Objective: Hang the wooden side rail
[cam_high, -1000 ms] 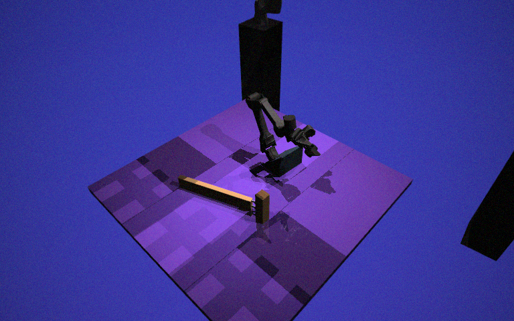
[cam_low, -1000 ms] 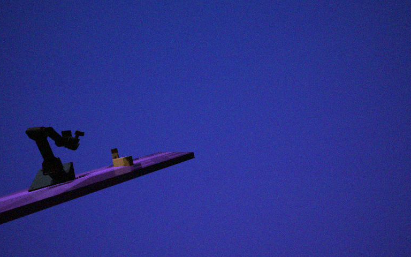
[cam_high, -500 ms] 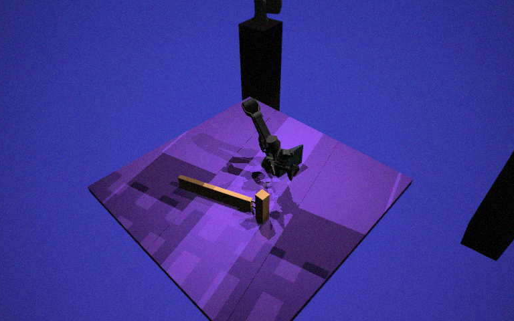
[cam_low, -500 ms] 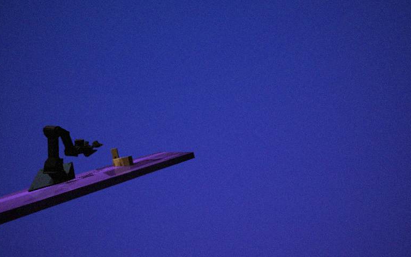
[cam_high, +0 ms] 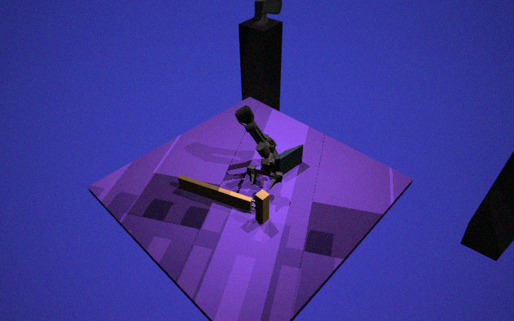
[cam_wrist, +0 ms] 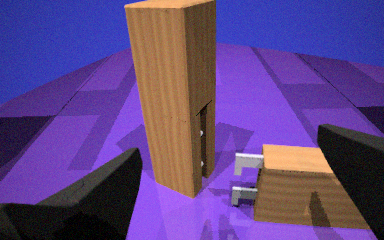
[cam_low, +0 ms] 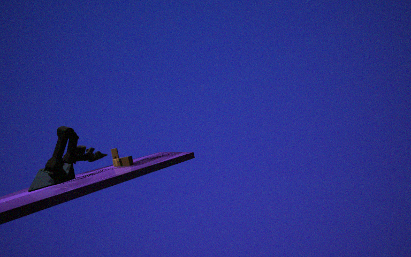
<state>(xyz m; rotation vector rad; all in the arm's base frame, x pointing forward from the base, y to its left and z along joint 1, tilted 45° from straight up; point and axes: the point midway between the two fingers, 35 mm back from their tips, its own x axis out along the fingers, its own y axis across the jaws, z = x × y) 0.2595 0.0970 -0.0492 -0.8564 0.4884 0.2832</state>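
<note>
The wooden headboard post lies 80 mm ahead of my gripper tip, 70 mm to the left of it and 40 mm below it.
</note>
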